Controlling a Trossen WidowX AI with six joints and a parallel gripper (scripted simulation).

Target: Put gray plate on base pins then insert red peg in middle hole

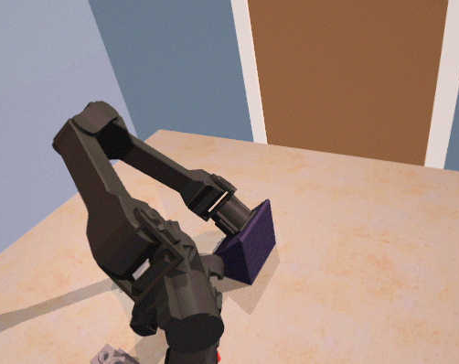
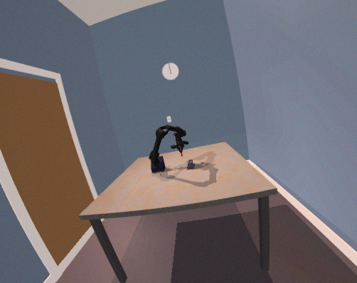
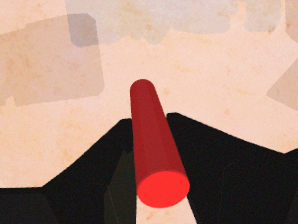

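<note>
Now: gripper tip 90 mm short of the gray plate, 150 mm to the left of it and 70 mm above it. Also, from my gripper tip: red peg right at my gripper tip; base 90 mm ahead, 150 mm to the right, 110 mm below.
</note>
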